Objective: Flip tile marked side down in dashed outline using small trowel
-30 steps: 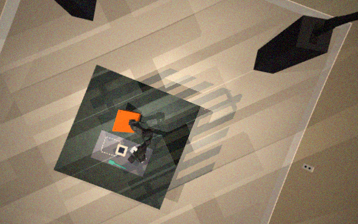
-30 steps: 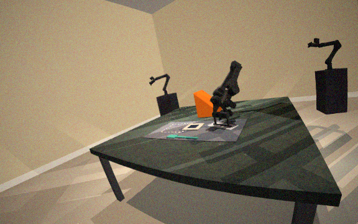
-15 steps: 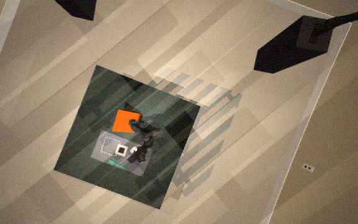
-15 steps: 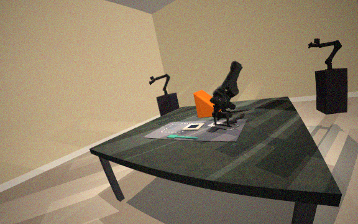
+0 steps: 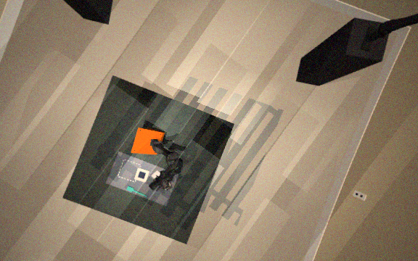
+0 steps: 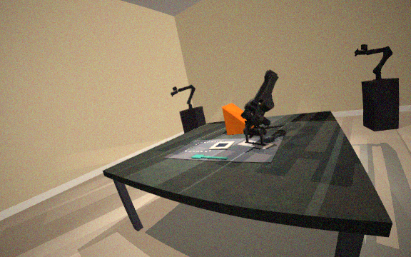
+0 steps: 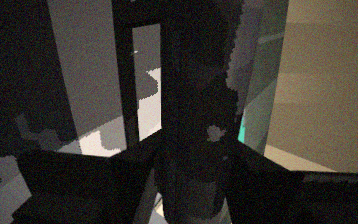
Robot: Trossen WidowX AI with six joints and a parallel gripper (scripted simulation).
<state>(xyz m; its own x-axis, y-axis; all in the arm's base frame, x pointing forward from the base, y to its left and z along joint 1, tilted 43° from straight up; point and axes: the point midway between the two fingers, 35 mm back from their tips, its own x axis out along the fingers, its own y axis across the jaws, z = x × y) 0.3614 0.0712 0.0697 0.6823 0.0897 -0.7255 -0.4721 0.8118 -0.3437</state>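
My gripper tip is now 17 cm to the left of the tile, 5 cm above it and 3 cm past it. Also, from my gripper tip: grey mat: 15 cm to the right, 7 cm below, 1 cm ahead; then grey trowel: 2 cm behind, 1 cm to the left, 1 cm below; then teal trowel: 20 cm to the right, 14 cm ahead, 5 cm below.
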